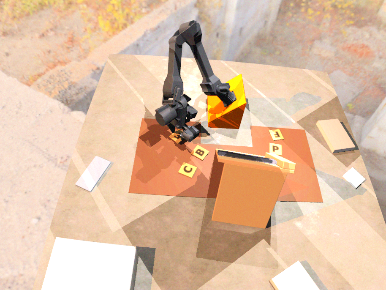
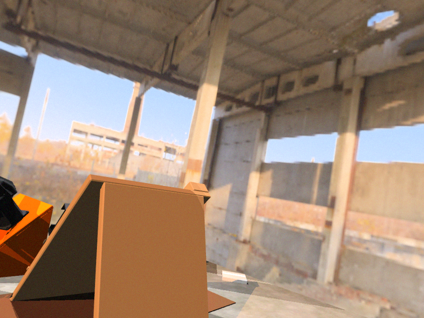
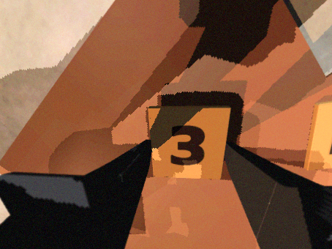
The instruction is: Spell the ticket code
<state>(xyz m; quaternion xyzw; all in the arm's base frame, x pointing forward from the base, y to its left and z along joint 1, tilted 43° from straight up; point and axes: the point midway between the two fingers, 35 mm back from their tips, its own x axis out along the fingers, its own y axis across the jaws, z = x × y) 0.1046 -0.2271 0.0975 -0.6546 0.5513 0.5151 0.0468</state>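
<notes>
The white ticket is 190 mm ahead of my gripper tip, 210 mm to the left of it and 100 mm above it. Round my gripper tip: orange mat 90 mm ahead, 200 mm to the left, 10 mm below; then grey slab 160 mm ahead, 350 mm to the right, 10 mm below.
</notes>
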